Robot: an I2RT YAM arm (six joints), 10 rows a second.
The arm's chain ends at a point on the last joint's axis. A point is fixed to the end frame.
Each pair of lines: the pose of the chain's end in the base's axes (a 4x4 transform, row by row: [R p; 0 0 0 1], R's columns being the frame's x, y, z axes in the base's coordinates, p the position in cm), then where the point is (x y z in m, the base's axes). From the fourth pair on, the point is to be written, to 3 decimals.
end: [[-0.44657, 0.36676, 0.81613, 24.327], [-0.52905, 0.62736, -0.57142, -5.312], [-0.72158, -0.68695, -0.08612, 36.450], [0, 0, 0, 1]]
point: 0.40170 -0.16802 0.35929
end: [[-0.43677, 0.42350, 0.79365, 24.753], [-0.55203, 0.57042, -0.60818, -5.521], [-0.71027, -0.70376, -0.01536, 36.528], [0, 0, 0, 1]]
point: 0.40091 -0.17656 0.37400
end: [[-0.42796, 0.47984, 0.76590, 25.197], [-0.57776, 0.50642, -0.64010, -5.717], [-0.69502, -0.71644, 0.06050, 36.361], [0, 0, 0, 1]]
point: 0.39929 -0.18393 0.38719
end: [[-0.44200, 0.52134, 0.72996, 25.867], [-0.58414, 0.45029, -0.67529, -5.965], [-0.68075, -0.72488, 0.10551, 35.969], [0, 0, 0, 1]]
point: 0.399 -0.193 0.392
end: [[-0.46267, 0.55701, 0.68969, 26.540], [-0.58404, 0.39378, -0.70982, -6.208], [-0.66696, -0.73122, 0.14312, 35.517], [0, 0, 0, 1]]
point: 0.397 -0.201 0.395
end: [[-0.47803, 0.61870, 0.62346, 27.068], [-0.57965, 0.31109, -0.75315, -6.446], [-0.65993, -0.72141, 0.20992, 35.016], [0, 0, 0, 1]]
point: 0.389 -0.211 0.403
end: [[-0.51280, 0.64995, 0.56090, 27.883], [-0.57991, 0.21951, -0.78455, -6.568], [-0.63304, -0.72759, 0.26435, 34.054], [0, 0, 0, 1]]
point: 0.385 -0.218 0.404
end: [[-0.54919, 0.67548, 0.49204, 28.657], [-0.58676, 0.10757, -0.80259, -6.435], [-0.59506, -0.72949, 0.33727, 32.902], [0, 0, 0, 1]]
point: 0.379 -0.219 0.406
